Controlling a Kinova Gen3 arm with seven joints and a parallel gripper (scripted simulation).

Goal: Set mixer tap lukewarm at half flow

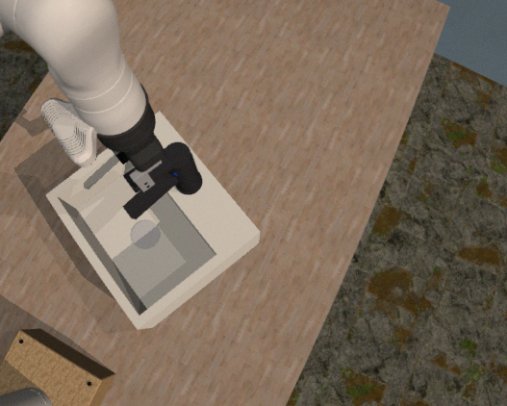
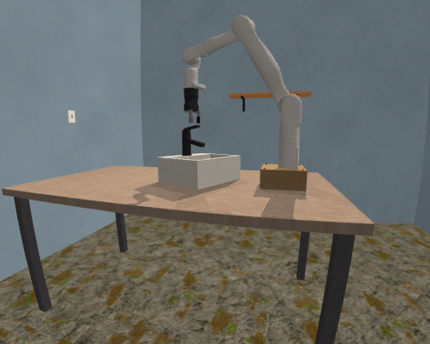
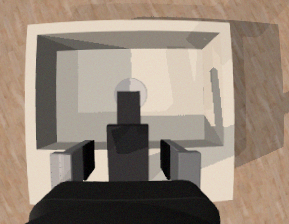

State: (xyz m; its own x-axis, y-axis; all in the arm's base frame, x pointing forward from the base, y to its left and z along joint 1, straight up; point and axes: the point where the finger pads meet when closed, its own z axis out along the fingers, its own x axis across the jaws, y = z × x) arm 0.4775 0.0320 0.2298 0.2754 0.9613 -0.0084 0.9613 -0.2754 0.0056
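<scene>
My hand is 2 cm short of the lever, 1 cm to the left of it and 4 cm above it. Also, from my hand: white sink basin (5 cm behind, 1 cm to the left, 28 cm below); black mixer tap (4 cm ahead, 1 cm to the right, 9 cm below).
</scene>
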